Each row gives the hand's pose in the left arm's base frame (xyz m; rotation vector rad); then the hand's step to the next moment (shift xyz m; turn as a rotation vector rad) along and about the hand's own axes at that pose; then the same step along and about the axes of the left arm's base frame.
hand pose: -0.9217 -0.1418 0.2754 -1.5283 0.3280 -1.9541
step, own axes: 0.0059 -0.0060 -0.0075 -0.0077 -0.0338 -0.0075
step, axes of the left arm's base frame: -0.0097 -0.0003 0.0057 -0.0169 0.0294 0.0103
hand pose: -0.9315 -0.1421 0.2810 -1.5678 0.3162 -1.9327
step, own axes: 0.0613 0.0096 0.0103 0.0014 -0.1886 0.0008
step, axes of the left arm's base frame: 0.0066 -0.0421 0.0462 -0.0585 0.1460 0.1041
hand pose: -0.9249 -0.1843 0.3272 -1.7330 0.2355 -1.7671
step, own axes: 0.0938 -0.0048 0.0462 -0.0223 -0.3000 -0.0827
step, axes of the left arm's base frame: 0.0495 -0.0340 0.0857 -0.1744 0.2202 0.1358
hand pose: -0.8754 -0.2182 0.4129 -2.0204 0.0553 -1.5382
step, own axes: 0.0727 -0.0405 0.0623 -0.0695 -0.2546 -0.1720
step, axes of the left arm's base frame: 0.0669 0.0327 0.0725 -0.2555 0.1624 0.0872
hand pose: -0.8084 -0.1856 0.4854 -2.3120 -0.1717 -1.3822
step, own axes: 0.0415 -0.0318 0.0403 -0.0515 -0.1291 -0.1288
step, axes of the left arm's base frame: 0.0427 0.0410 0.0292 -0.1711 0.0664 0.0470
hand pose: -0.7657 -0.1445 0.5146 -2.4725 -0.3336 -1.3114
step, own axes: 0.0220 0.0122 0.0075 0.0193 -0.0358 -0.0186
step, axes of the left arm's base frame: 0.0221 -0.0071 0.0123 -0.0160 0.0268 0.0320
